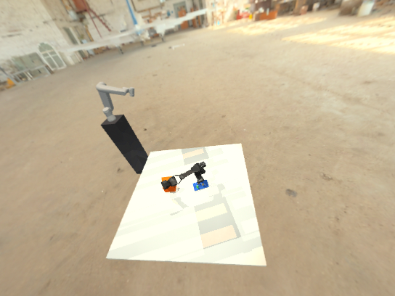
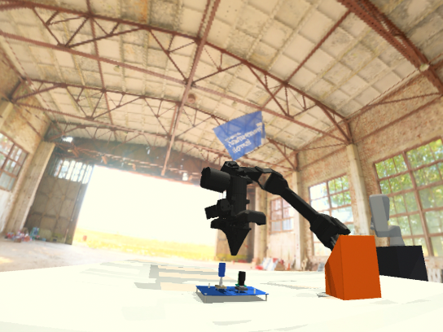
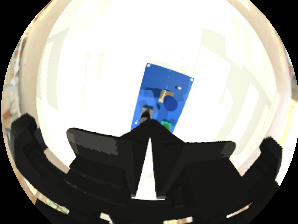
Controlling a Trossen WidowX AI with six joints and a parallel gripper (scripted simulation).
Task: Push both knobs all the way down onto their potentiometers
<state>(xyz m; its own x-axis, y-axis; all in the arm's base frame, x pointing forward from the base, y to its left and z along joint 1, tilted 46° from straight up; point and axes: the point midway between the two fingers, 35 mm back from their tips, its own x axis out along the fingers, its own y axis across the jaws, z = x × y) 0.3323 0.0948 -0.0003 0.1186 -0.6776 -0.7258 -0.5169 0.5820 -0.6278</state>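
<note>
Right now my gripper tip is 30 mm short of the blue knob, 10 mm to the left of it and 40 mm above it. The rest, counted from my gripper tip: black knob (20 mm behind, 60 mm below).
</note>
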